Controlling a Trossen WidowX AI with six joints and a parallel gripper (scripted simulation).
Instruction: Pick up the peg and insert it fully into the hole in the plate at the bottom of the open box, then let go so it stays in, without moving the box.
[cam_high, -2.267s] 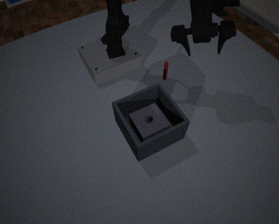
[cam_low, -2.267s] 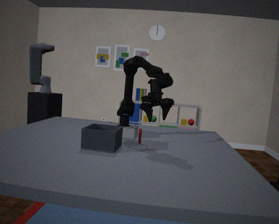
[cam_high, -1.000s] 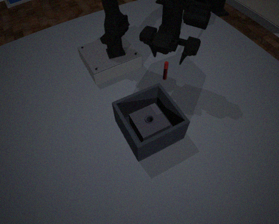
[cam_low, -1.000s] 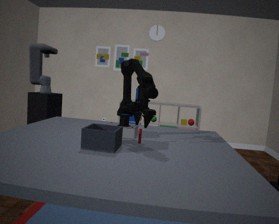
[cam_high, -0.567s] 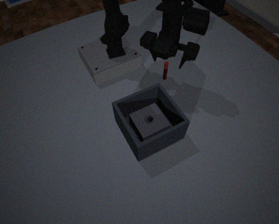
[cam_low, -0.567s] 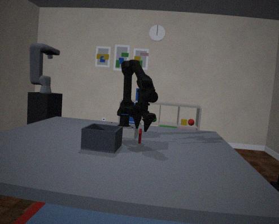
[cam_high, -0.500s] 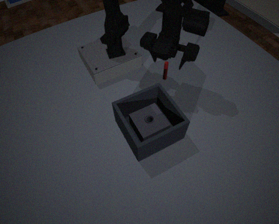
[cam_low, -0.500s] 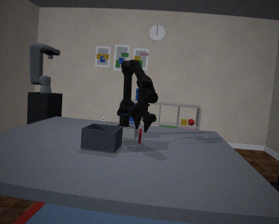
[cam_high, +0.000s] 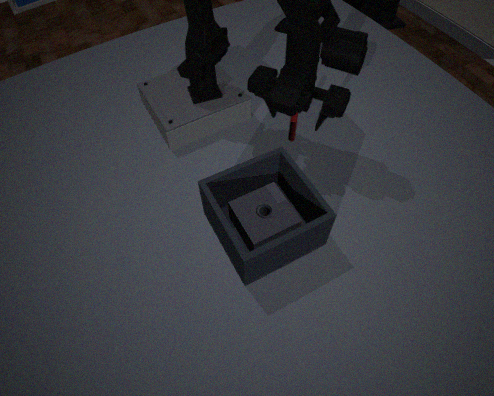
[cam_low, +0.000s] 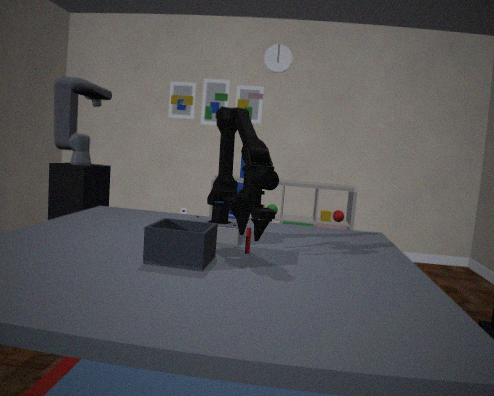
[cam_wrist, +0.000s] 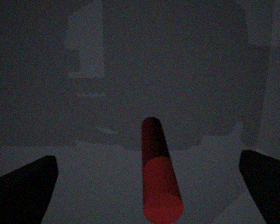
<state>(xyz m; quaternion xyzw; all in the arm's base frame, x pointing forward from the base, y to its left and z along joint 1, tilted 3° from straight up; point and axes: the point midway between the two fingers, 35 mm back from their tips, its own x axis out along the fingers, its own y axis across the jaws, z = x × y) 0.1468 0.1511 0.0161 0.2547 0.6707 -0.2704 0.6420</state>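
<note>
My hand is 4 cm above the peg. Also, from my hand: box: 18 cm ahead, 13 cm to the right, 6 cm below; grey plate: 18 cm ahead, 13 cm to the right, 4 cm below.
</note>
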